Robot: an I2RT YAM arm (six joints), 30 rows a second.
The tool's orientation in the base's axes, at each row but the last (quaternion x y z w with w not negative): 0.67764 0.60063 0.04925 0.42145; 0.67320 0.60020 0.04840 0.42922; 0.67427 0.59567 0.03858 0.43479; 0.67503 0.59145 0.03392 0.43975; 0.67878 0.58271 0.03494 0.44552; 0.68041 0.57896 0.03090 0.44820; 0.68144 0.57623 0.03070 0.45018; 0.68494 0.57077 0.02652 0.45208; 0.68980 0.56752 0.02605 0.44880
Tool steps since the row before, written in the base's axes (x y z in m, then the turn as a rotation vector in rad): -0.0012 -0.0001 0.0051 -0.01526 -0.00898 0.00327; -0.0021 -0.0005 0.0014 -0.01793 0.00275 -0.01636; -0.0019 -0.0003 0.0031 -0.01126 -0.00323 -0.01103; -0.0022 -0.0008 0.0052 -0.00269 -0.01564 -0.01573; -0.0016 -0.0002 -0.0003 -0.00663 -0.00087 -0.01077; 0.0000 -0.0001 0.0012 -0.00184 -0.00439 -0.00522; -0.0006 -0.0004 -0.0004 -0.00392 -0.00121 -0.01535; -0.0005 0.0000 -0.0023 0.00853 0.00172 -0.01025; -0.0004 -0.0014 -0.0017 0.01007 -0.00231 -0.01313
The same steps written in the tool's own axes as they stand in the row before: -0.0027 0.0023 -0.0039 -0.01330 -0.01042 -0.00624; -0.0016 -0.0008 -0.0018 0.00477 -0.02390 -0.00158; -0.0022 0.0005 -0.0028 -0.00080 -0.01592 0.00215; -0.0038 0.0015 -0.0040 -0.00629 -0.01339 0.01675; -0.0005 -0.0014 -0.0006 0.00225 -0.01206 0.00320; -0.0007 0.0008 -0.0007 -0.00169 -0.00509 0.00460; -0.0003 -0.0007 0.0001 0.00503 -0.01301 0.00760; 0.0009 -0.0019 0.0011 0.00926 -0.00009 0.00974; -0.0005 -0.0015 0.0016 0.00792 -0.00098 0.01468
